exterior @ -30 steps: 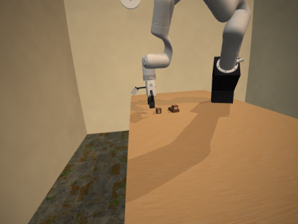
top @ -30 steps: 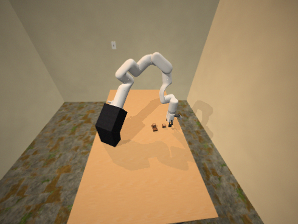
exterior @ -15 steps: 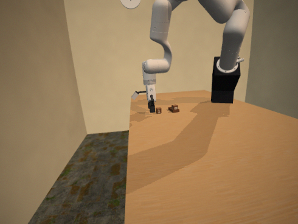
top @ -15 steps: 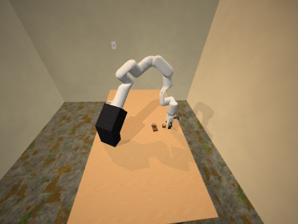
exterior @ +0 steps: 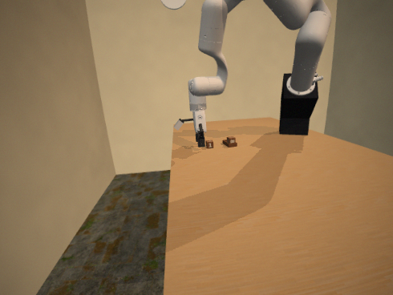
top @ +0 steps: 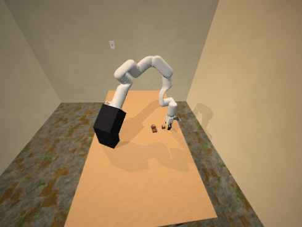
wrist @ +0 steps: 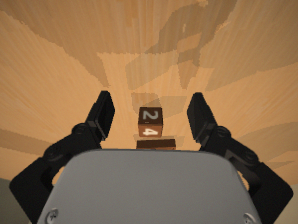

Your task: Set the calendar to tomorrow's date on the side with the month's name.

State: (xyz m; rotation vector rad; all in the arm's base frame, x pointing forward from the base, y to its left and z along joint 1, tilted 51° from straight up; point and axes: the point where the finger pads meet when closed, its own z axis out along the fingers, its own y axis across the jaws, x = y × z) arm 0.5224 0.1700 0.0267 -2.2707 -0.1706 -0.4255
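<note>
Right now my hand is 4 cm past the brown digit cube, 1 cm to the left of it and 1 cm above it.
</note>
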